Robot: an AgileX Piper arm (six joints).
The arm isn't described. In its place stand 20 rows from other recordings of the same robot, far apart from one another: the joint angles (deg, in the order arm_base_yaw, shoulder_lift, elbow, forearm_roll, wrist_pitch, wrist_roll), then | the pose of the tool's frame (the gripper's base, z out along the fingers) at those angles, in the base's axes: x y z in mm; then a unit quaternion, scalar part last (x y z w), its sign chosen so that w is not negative.
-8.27 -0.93 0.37 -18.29 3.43 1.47 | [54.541 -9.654 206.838 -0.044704 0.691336 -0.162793 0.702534]
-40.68 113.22 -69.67 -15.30 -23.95 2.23 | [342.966 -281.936 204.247 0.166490 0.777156 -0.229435 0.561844]
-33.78 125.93 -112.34 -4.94 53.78 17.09 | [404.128 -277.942 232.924 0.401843 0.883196 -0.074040 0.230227]
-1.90 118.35 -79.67 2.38 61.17 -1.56 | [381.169 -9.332 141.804 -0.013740 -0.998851 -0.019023 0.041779]
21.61 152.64 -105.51 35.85 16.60 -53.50 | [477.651 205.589 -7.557 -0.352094 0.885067 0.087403 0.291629]
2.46 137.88 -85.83 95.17 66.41 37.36 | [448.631 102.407 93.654 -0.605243 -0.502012 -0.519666 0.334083]
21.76 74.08 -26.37 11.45 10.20 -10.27 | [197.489 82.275 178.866 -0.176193 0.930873 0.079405 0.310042]
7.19 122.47 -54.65 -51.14 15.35 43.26 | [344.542 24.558 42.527 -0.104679 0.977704 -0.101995 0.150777]
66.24 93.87 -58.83 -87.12 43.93 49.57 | [195.020 286.508 260.084 -0.524332 0.648419 -0.202722 0.513354]
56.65 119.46 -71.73 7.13 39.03 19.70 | [205.685 325.468 106.150 -0.272433 0.958559 0.077730 0.030063]
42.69 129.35 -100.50 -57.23 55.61 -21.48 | [393.948 277.492 177.635 -0.661804 0.616828 -0.396400 0.156224]
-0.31 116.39 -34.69 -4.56 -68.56 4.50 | [329.031 4.954 106.884 -0.003535 0.755747 0.042368 0.653482]
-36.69 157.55 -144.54 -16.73 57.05 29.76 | [440.674 -355.761 102.650 0.486731 0.835999 -0.148943 0.204974]
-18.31 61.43 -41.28 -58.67 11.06 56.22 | [214.117 -86.561 313.046 0.162802 0.806171 -0.166115 0.544049]
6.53 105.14 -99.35 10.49 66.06 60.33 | [393.550 60.290 321.738 0.458840 0.861151 0.184583 0.117535]
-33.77 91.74 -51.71 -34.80 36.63 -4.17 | [231.588 -192.135 199.727 0.039072 0.964053 -0.252161 0.074096]
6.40 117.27 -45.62 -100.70 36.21 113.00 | [325.416 -16.653 71.356 0.109004 0.914759 -0.254644 0.294094]
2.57 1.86 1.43 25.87 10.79 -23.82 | [58.400 10.062 187.543 -0.032859 0.753977 0.054969 0.653771]
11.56 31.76 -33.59 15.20 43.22 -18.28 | [94.269 35.959 304.284 -0.184128 0.866526 0.097889 0.453483]
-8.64 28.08 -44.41 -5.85 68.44 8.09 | [54.434 -16.997 335.405 0.135129 0.919694 -0.052780 0.364853]
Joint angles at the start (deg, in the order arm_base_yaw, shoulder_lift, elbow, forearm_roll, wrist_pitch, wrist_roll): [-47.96, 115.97, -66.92, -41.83, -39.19, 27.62]
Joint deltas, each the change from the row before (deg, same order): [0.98, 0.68, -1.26, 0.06, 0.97, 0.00]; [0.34, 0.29, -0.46, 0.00, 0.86, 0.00]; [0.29, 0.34, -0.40, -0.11, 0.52, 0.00]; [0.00, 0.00, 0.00, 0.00, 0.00, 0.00]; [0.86, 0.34, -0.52, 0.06, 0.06, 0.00]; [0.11, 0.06, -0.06, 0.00, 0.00, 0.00]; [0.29, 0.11, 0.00, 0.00, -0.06, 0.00]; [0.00, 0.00, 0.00, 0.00, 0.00, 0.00]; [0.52, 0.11, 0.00, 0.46, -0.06, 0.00]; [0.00, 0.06, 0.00, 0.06, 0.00, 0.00]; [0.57, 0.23, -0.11, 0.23, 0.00, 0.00]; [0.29, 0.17, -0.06, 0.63, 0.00, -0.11]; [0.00, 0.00, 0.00, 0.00, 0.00, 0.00]
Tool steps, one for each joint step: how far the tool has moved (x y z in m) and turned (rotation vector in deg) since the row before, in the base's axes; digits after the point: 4 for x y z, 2 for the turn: [0.0076, 0.0015, -0.0004, -0.17, 0.39, 0.47]; [0.0024, 0.0002, -0.0012, 0.07, 0.61, -0.08]; [0.0023, 0.0003, -0.0014, 0.02, 0.46, 0.11]; [0.0000, 0.0000, 0.0000, 0.00, 0.00, 0.00]; [0.0057, 0.0035, -0.0002, -0.09, -0.11, 0.79]; [0.0007, 0.0005, -0.0002, 0.00, 0.00, 0.11]; [0.0016, 0.0017, -0.0008, 0.07, 0.03, 0.32]; [0.0000, 0.0000, 0.0000, 0.00, 0.00, 0.00]; [0.0026, 0.0027, -0.0006, 0.30, -0.21, 0.23]; [0.0000, -0.0001, -0.0004, 0.07, 0.01, -0.04]; [0.0032, 0.0028, -0.0011, 0.20, -0.03, 0.41]; [0.0016, 0.0010, -0.0007, 0.30, -0.20, -0.12]; [0.0000, 0.0000, 0.0000, 0.00, 0.00, 0.00]
